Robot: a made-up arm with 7 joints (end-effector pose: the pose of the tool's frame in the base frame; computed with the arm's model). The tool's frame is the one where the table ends.
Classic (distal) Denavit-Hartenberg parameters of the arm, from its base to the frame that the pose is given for. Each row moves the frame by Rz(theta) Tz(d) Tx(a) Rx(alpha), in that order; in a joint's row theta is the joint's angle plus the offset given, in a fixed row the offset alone. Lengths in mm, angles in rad.
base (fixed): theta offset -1.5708  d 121  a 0  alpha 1.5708
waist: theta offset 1.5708  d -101  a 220  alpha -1.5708
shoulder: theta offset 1.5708  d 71  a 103  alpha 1.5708
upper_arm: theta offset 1.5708  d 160  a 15  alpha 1.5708
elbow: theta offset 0  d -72  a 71  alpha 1.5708
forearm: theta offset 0  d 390  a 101  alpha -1.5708
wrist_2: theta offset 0  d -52  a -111  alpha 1.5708
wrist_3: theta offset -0.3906  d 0  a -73.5  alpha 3.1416
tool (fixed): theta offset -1.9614  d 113  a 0  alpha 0
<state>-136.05 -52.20 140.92 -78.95 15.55 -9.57 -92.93</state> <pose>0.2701 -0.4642 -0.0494 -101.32 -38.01 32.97</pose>
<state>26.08 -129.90 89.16 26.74 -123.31 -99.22 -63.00</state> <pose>0.2007 -0.0579 0.4674 28.78 9.78 -12.59</pose>
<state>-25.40 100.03 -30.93 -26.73 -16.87 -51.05 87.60</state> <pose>0.0272 0.0675 0.4796 -83.76 20.72 -7.75</pose>
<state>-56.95 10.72 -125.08 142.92 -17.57 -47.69 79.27</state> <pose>0.4267 -0.3499 0.6032 -20.17 48.09 123.54</pose>
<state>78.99 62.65 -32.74 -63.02 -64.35 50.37 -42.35</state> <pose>-0.0059 0.2077 0.3849 -96.75 58.32 -122.30</pose>
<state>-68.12 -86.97 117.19 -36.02 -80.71 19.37 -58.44</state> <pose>0.2626 -0.3497 0.3750 -176.28 81.00 -29.56</pose>
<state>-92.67 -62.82 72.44 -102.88 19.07 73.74 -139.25</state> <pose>0.1349 -0.6897 -0.0576 -99.58 25.39 78.96</pose>
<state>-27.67 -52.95 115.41 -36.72 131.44 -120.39 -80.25</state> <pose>0.3496 0.0505 0.6386 -46.30 11.26 -13.30</pose>
